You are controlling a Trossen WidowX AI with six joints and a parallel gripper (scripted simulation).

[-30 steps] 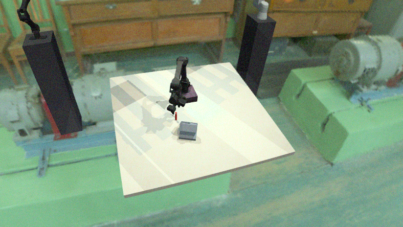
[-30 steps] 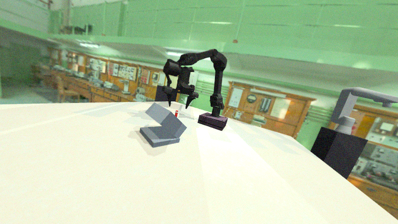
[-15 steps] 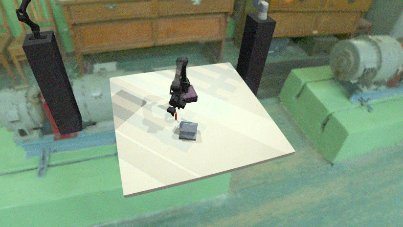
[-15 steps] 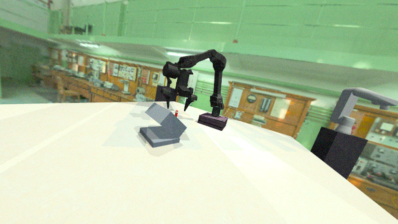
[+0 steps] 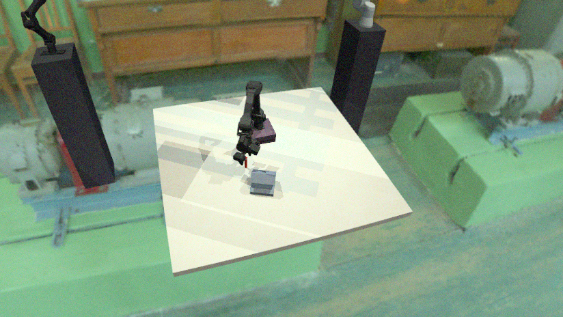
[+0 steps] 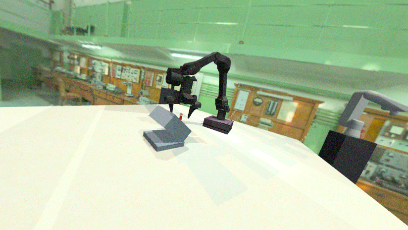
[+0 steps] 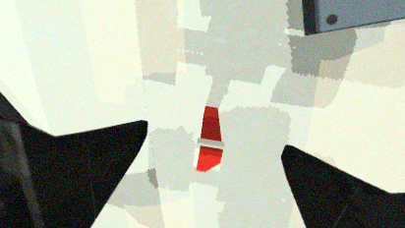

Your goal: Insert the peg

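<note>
Now: the red peg right at my gripper tip. The rest, counted from my gripper tip: grey sloped panel 16 cm ahead, 5 cm to the left, 1 cm above.
</note>
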